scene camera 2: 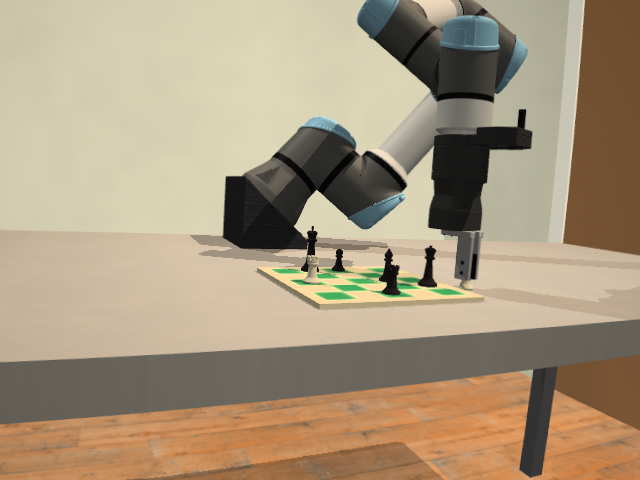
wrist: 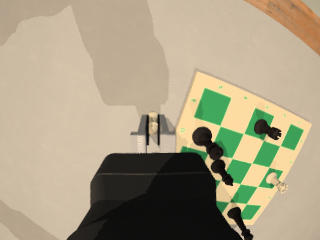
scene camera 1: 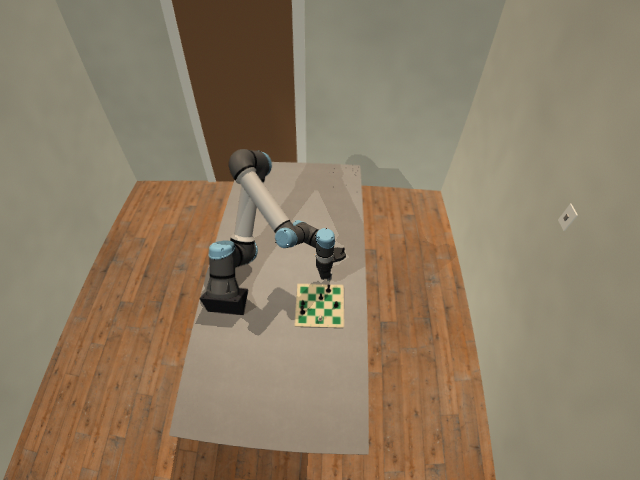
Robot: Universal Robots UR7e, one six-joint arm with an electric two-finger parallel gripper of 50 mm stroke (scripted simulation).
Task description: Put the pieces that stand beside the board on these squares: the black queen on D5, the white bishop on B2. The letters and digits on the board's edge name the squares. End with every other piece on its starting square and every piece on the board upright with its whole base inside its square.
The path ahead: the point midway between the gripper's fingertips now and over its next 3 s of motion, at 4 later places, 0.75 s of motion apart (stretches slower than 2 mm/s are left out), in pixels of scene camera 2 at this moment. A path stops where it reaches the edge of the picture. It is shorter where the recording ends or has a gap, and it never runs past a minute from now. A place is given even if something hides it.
The gripper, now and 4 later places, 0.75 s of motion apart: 465, 278; 469, 238; 469, 204; 342, 191; 329, 199
